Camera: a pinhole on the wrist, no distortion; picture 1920 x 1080 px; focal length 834.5 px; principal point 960.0 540.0 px. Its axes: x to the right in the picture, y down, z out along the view. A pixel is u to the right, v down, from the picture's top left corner.
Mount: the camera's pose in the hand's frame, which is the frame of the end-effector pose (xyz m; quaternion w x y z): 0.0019 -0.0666 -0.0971 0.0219 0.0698 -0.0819 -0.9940
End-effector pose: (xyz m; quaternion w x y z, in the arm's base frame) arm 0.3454 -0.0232 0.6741 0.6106 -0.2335 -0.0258 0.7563
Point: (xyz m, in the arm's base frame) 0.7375 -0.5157 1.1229
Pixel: outside the picture
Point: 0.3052 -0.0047 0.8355
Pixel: 937 530
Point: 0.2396 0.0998 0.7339
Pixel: 409 270
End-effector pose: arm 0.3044 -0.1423 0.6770 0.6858 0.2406 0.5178 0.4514
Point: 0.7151 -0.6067 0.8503
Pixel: 1636 921
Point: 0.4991 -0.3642 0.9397
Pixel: 1512 432
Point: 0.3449 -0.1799 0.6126
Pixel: 854 828
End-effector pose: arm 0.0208 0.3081 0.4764 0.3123 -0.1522 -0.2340 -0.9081
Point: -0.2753 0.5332 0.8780
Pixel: 316 993
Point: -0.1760 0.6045 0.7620
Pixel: 608 1047
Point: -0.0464 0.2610 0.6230
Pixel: 203 227
